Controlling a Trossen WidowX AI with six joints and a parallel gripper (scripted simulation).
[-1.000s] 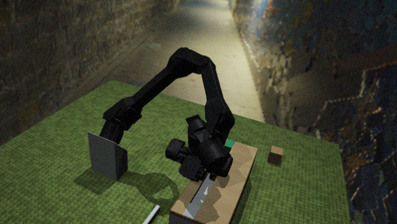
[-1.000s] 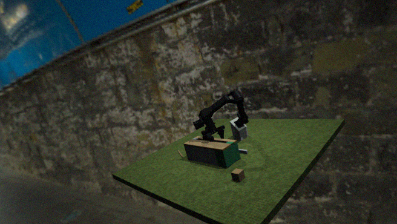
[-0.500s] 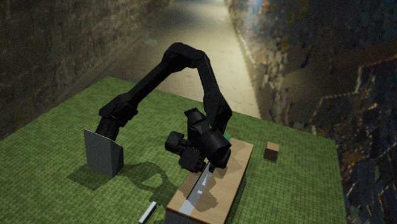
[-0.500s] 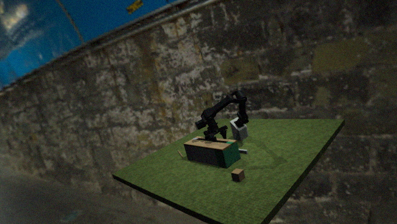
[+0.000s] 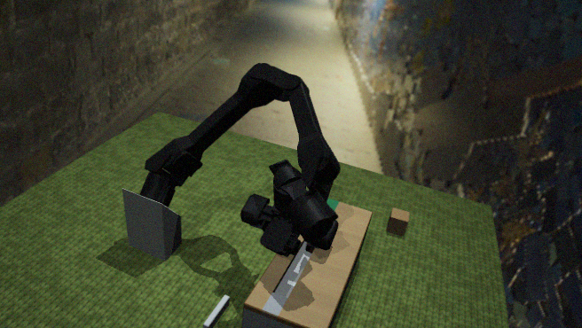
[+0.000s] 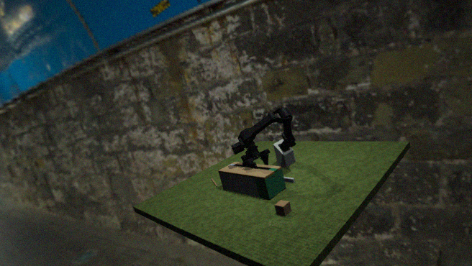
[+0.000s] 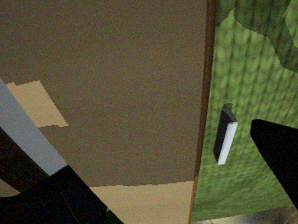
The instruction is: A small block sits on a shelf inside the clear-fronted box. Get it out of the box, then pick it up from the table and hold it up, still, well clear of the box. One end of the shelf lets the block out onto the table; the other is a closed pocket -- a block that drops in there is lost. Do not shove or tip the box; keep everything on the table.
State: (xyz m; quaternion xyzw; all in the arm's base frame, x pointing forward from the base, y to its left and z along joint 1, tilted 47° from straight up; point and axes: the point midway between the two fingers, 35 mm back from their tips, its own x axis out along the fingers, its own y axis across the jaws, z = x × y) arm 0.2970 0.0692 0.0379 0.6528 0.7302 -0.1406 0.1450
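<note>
The wood-topped box is 4 cm ahead of my gripper tip, 3 cm to the right of it and 3 cm below it. Round my gripper tip: tan block (5 cm ahead, 3 cm to the left).
</note>
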